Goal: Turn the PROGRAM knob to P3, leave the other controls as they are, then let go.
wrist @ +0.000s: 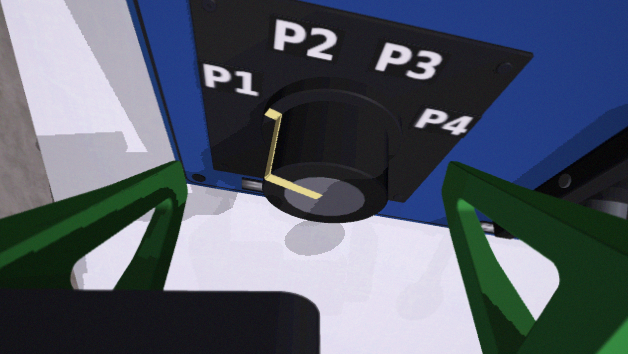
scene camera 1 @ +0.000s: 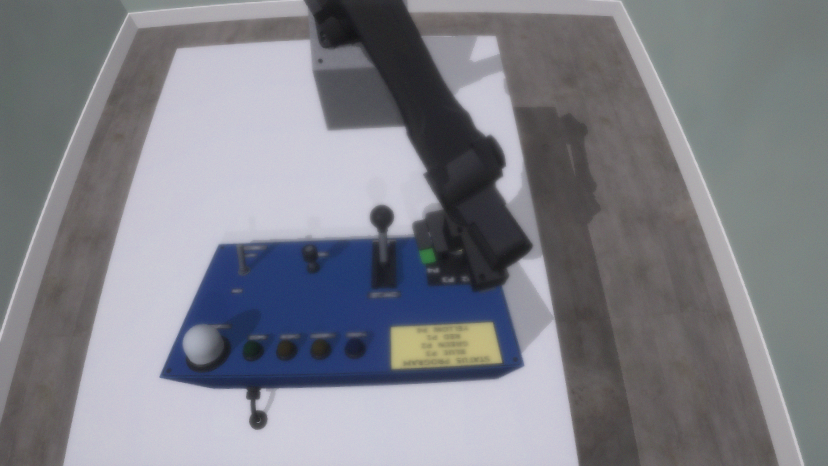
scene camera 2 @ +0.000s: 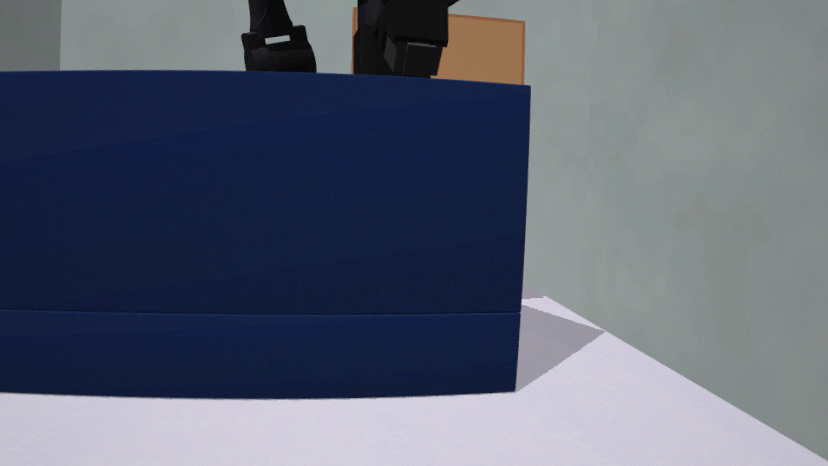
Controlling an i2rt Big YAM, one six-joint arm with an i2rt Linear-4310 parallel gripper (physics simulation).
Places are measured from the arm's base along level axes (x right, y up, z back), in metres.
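Pixels of known places: gripper, fingertip midpoint: [wrist: 314, 175] [scene camera 1: 458, 252]; arm's base, link origin: [scene camera 1: 347, 20].
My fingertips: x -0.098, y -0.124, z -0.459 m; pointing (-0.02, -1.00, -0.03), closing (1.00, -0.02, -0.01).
For each thing: its middle in the pictures, then the offset to it from my fingertips. "spot": a spot on its surface instead.
- PROGRAM knob, body centre: [wrist: 327, 168] [scene camera 1: 455, 254] dx +0.005, dy -0.003, dz -0.001 m
- P1 label, surface spot: [wrist: 231, 80] spot: dx -0.029, dy -0.013, dz -0.030 m
- black label plate, body centre: [wrist: 331, 126] [scene camera 1: 454, 263] dx +0.006, dy -0.021, dz -0.009 m
- P3 label, surface spot: [wrist: 409, 61] spot: dx +0.028, dy -0.003, dz -0.041 m
- blue console, body centre: [scene camera 2: 165, 226] [scene camera 1: 348, 303] dx +0.194, dy -0.029, dz -0.037 m
- small black toggle, body centre: [scene camera 1: 311, 262] dx +0.241, dy -0.008, dz +0.041 m
- white dome, surface spot: [scene camera 1: 203, 345] spot: dx +0.385, dy +0.092, dz -0.088 m
- yellow status card, body centre: [scene camera 1: 444, 344] dx +0.068, dy +0.047, dz -0.148 m
The PROGRAM knob [wrist: 335, 140] is a tall black cylinder with a grey cap and a yellow pointer line, which points toward the P1 label [wrist: 231, 80]. It stands on a black label plate [wrist: 227, 137] [scene camera 1: 433, 279]. The P3 label [wrist: 409, 61] is at the upper right of the knob in the wrist view. My gripper [wrist: 314, 175] is open, its green fingers wide apart to the left and right of the knob's front end, touching neither side. In scene camera 1 the arm covers most of the knob. In scene camera 2 the blue console hides the knob and fingertips.
The blue console [scene camera 1: 324, 306] [scene camera 2: 260, 202] also carries a lever with a black ball [scene camera 1: 381, 217] close beside the gripper, a small black toggle [scene camera 1: 311, 254], a white dome [scene camera 1: 203, 345], several dark lamps and a yellow status card [scene camera 1: 445, 345]. A grey block [scene camera 1: 359, 95] stands behind.
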